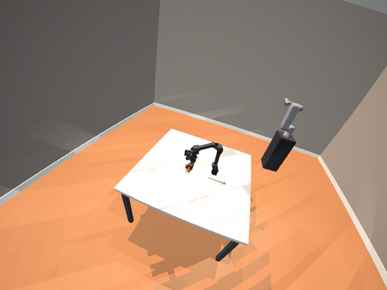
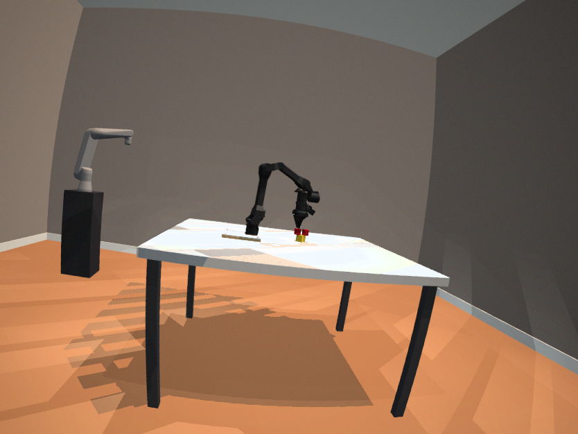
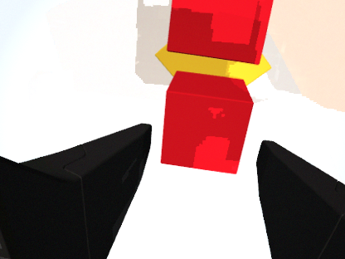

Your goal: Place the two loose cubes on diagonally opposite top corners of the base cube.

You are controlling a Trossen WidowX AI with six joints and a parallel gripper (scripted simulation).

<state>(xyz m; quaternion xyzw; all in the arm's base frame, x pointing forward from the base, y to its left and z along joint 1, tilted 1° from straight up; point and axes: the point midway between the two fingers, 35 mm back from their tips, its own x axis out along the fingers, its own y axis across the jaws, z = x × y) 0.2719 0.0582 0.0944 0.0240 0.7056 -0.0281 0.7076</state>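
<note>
Right now the red cube is 2 cm below my gripper tip. Also, from my gripper tip: yellow base cube: 6 cm below, 2 cm ahead.
</note>
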